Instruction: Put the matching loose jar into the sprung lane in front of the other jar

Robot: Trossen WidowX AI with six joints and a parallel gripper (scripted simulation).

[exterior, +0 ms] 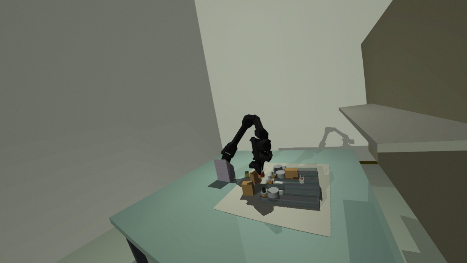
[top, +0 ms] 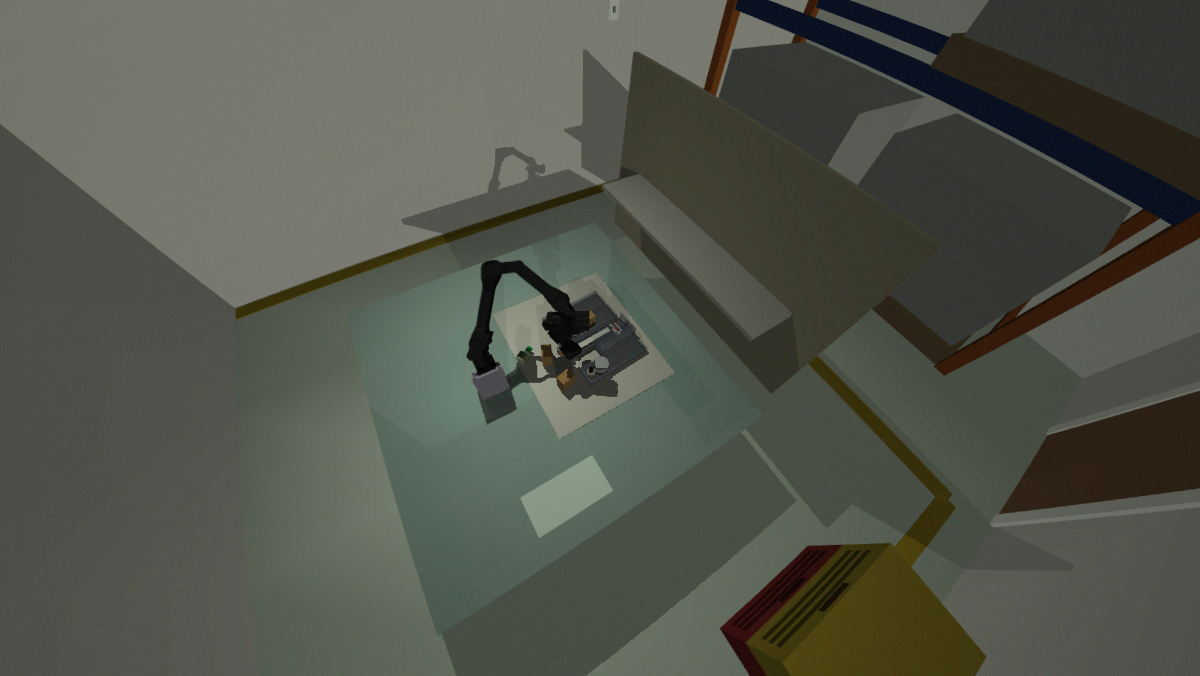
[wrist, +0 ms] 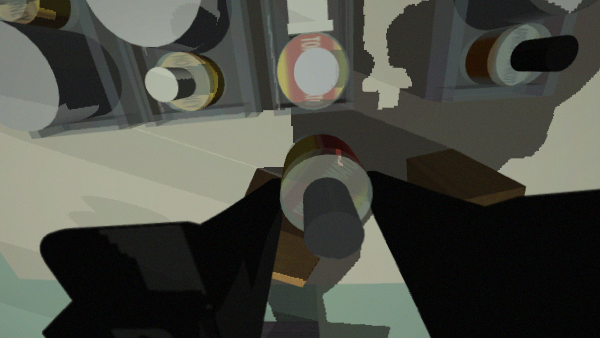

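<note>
The brown box lies 16 cm ahead of my gripper tip, 10 cm to the left of it and 4 cm below it. Also, from my gripper tip: grey lane rack: 20 cm ahead, 6 cm below.
</note>
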